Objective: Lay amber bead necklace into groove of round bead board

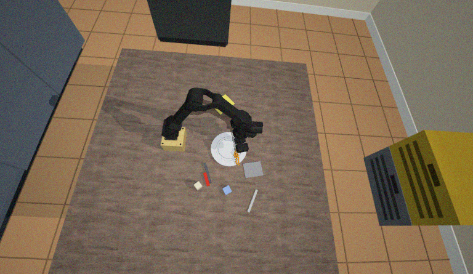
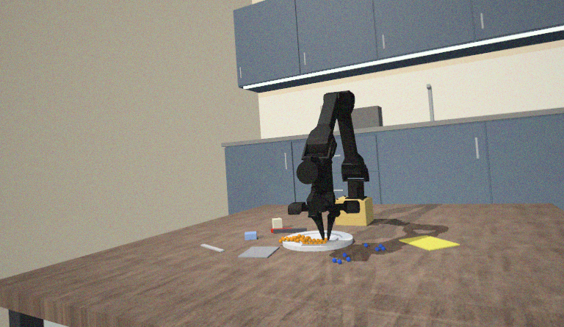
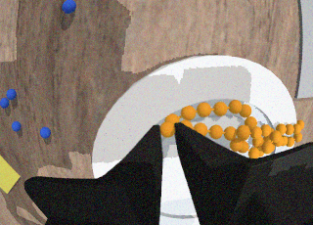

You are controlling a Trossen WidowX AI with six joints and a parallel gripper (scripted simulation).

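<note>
The grey square tile lies 90 mm ahead of my gripper tip, 160 mm to the right of it and 20 mm below it. Round my gripper tip: yellow sheet 90 mm behind, 250 mm to the left, 20 mm below; then red stick 160 mm behind, 200 mm to the right, 10 mm below; then light blue cube 50 mm behind, 270 mm to the right, 10 mm below.
</note>
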